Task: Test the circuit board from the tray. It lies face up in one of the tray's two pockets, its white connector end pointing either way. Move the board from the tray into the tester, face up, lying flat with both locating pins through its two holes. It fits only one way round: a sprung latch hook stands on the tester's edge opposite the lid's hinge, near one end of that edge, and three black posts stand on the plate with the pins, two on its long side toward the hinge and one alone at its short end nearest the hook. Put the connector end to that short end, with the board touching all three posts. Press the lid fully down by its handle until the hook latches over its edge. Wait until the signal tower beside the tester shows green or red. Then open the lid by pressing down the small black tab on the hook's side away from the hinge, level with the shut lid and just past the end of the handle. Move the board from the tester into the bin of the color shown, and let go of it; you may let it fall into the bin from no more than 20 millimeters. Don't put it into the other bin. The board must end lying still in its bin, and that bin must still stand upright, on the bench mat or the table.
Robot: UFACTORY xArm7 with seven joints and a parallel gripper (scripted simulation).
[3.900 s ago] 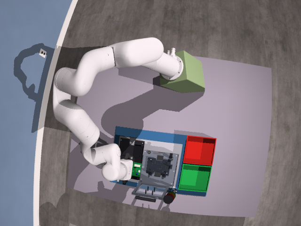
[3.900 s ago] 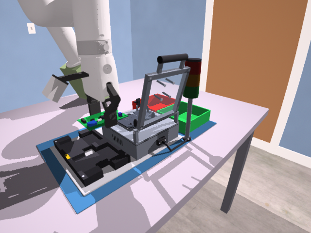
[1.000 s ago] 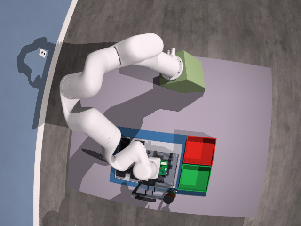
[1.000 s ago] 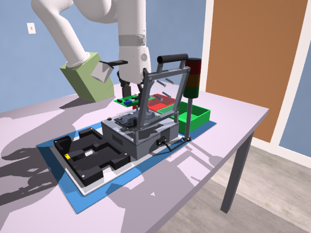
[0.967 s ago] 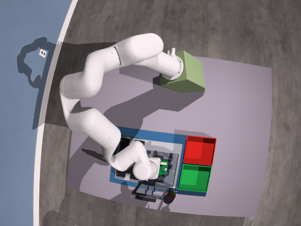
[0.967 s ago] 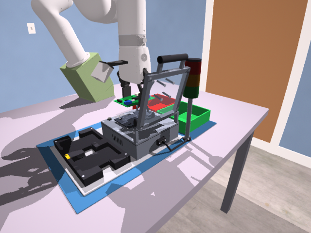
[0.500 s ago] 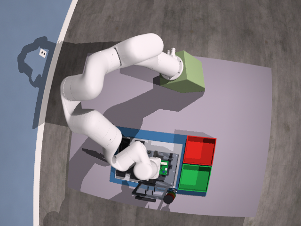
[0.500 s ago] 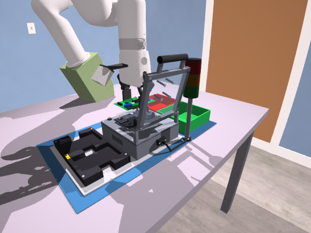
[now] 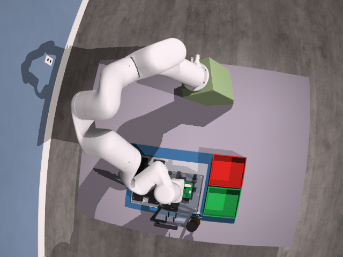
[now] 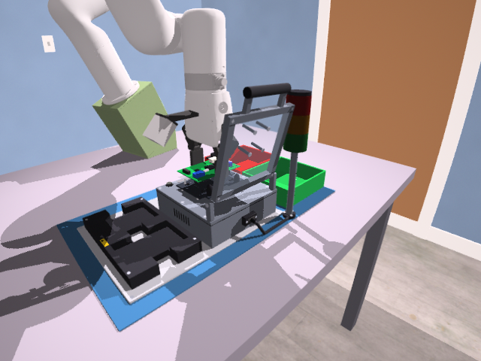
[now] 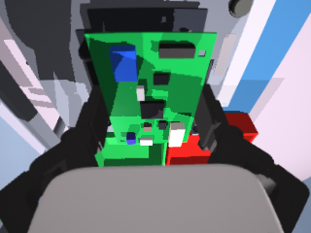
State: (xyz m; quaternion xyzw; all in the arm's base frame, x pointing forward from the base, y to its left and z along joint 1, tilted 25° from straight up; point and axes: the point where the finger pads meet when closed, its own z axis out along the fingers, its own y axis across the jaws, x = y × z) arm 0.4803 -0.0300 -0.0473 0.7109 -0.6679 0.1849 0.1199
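My gripper is now 3 cm above the plate, 1 cm to the right of it and 1 cm short of it. The rest, counted from my hand: clear lid (13 cm ahead, 8 cm above, 1 cm to the left); green bin (20 cm to the left, 9 cm below, 4 cm ahead); green circuit board (right at my hand).
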